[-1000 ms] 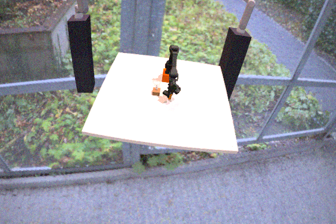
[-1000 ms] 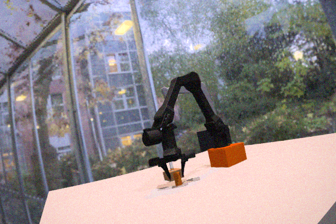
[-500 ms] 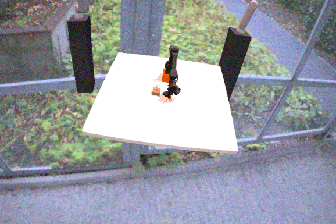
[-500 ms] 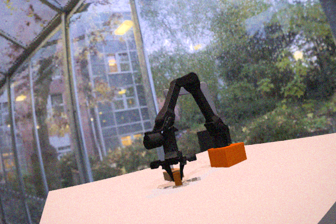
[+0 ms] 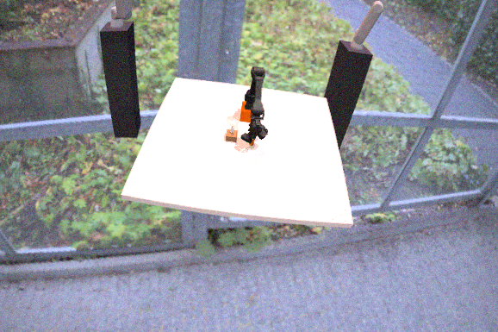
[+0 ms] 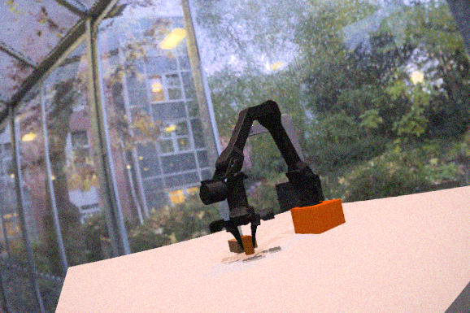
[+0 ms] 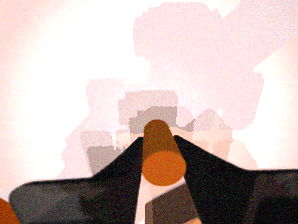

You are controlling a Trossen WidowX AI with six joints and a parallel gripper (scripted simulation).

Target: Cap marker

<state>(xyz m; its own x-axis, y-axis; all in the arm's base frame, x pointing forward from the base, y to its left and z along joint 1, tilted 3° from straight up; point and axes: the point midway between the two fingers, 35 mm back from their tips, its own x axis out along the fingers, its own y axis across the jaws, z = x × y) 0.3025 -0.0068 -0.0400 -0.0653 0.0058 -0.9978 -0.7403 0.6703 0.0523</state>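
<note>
The brown holder block is 12 cm to the right of my gripper tip, 7 cm behind it and 1 cm below it. The rest, counted from my gripper tip: orange cap (1 cm above).
</note>
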